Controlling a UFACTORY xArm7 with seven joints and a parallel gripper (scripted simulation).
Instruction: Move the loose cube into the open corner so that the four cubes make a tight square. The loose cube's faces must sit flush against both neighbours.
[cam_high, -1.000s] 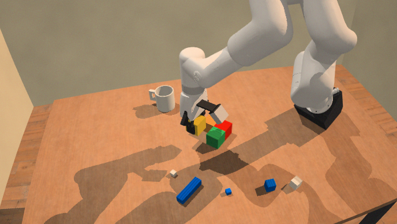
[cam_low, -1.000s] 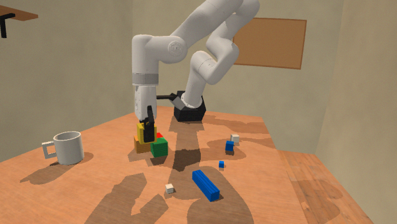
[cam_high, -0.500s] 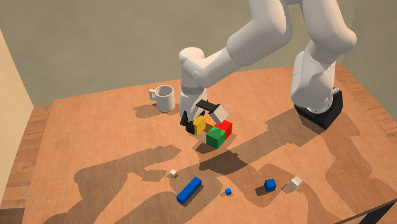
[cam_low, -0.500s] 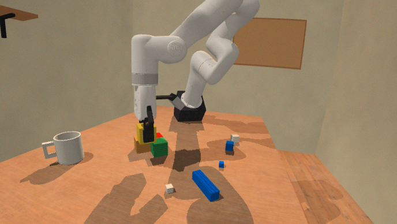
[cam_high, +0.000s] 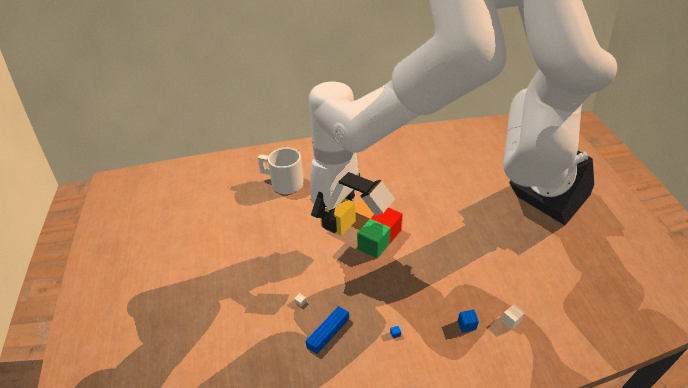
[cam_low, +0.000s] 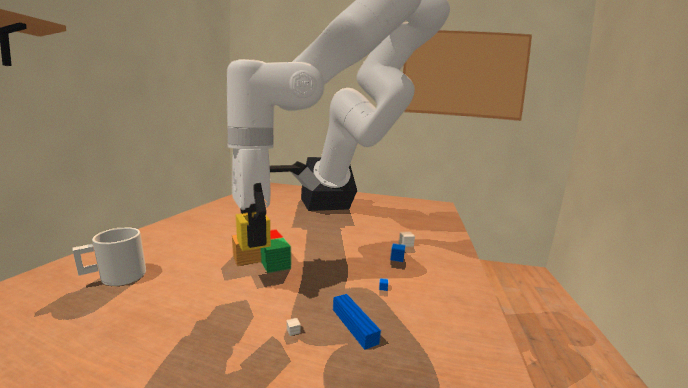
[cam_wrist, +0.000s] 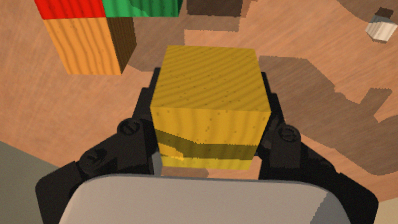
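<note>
My gripper is now 80 mm above the green cube, 70 mm past it and 10 mm to the left of it. The rest, counted from my hand: yellow cube (right at my hand); red cube (100 mm behind, 80 mm below, 50 mm to the right); orange cube (80 mm to the right, 80 mm below, 60 mm behind).
</note>
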